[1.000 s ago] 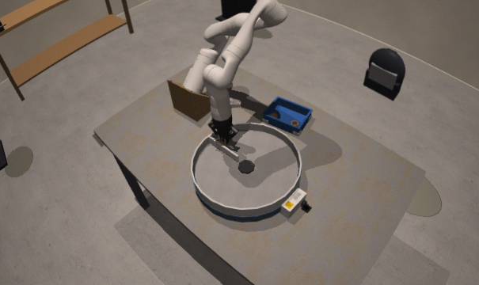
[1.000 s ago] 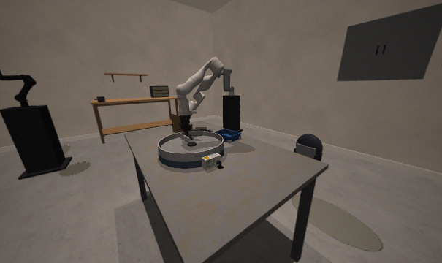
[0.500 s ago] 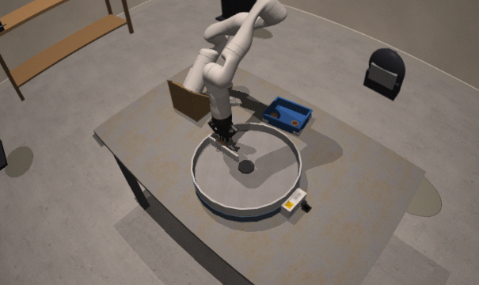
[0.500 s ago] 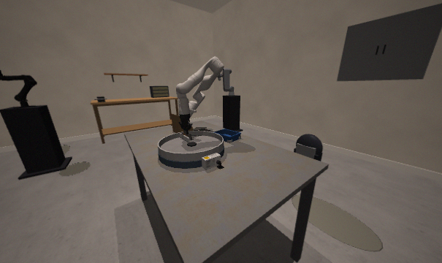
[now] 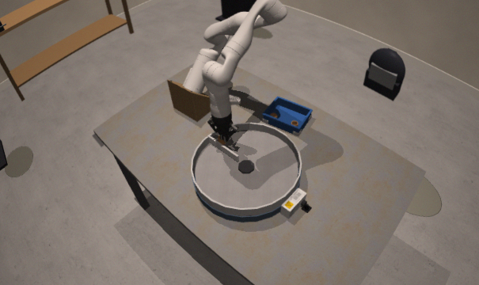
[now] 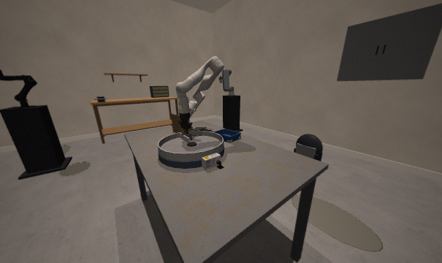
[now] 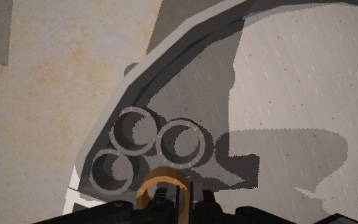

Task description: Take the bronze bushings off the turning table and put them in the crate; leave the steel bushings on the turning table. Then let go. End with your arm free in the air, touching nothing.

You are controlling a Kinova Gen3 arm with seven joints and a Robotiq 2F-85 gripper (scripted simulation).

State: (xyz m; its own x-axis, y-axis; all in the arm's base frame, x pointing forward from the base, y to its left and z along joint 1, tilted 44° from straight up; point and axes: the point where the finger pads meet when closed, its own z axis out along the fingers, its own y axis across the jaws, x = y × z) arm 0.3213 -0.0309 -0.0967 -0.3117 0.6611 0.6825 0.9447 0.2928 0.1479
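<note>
Now: hand 340 mm to the right of the blue crate, 80 mm above it and 40 mm short of it. From my hand the other things lie so: round turning table (140 mm ahead, 60 mm below, 20 mm to the right).
</note>
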